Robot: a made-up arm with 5 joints.
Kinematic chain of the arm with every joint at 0, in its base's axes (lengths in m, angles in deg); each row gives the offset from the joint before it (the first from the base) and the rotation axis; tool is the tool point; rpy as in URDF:
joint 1: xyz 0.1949 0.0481 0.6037 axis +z
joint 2: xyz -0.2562 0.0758 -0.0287 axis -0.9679 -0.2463 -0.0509
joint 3: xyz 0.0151 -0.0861 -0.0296 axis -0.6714 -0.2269 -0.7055
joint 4: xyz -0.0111 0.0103 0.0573 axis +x
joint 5: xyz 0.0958 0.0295 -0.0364 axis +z
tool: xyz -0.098 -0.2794 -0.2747 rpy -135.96 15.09 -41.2
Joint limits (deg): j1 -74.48..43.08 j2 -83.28..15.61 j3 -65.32..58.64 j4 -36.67..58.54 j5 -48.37..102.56
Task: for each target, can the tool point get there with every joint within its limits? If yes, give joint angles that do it. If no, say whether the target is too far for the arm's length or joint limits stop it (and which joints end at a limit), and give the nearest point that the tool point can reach.
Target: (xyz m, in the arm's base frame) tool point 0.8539 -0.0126 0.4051
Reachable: no: joint limits stop it (at a limit: joint 1, joint 2, joint 5) | nearest point 0.6102 0.0897 0.4391 | short by 0.267 m
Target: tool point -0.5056 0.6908 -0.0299
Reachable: no: too far | nearest point -0.2002 0.4106 0.2638 | short by 0.508 m
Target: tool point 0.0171 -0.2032 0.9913
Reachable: no: joint limits stop it (at a limit: joint 2, joint 3, joint 4) | nearest point -0.0475 -0.2946 0.8768 | short by 0.160 m
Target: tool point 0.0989 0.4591 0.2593
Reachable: yes | joints -46.24 -34.44 29.91 43.60 -27.34
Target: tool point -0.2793 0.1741 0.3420
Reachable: yes | joints -36.56 -14.52 23.35 -18.94 -35.30
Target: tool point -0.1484 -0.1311 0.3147
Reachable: yes | joints -10.50 7.28 -22.07 -9.43 -21.28
